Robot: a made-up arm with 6 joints. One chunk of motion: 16 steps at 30 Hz.
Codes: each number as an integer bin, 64 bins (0 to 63) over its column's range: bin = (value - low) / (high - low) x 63, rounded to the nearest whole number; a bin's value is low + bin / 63 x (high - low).
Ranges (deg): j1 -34..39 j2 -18..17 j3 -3..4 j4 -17..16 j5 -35..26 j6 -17..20
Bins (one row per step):
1: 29 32 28 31 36 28
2: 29 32 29 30 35 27
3: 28 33 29 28 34 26
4: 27 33 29 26 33 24
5: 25 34 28 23 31 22
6: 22 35 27 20 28 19
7: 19 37 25 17 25 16
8: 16 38 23 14 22 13
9: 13 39 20 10 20 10
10: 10 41 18 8 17 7
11: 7 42 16 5 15 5
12: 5 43 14 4 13 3
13: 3 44 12 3 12 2
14: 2 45 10 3 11 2
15: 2 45 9 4 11 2
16: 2 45 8 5 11 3
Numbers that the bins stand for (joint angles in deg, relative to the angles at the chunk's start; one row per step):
1: -0.40 -0.22 0.11 -0.76 -0.14 -0.56
2: -0.40 -0.22 0.22 -1.29 -1.11 -1.14
3: -1.56 0.33 0.22 -2.33 -2.08 -1.73
4: -2.71 0.33 0.22 -3.38 -3.05 -2.90
5: -5.03 0.89 0.11 -4.95 -4.98 -4.08
6: -8.51 1.44 0.00 -6.52 -7.89 -5.84
7: -11.98 2.56 -0.22 -8.10 -10.79 -7.60
8: -15.46 3.11 -0.44 -9.67 -13.70 -9.37
9: -18.94 3.67 -0.78 -11.76 -15.63 -11.13
10: -22.41 4.78 -1.00 -12.81 -18.54 -12.89
11: -25.89 5.33 -1.22 -14.38 -20.48 -14.06
12: -28.21 5.89 -1.44 -14.90 -22.41 -15.24
13: -30.52 6.44 -1.67 -15.43 -23.38 -15.83
14: -31.68 7.00 -1.89 -15.43 -24.35 -15.83
15: -31.68 7.00 -2.00 -14.90 -24.35 -15.83
16: -31.68 7.00 -2.11 -14.38 -24.35 -15.24

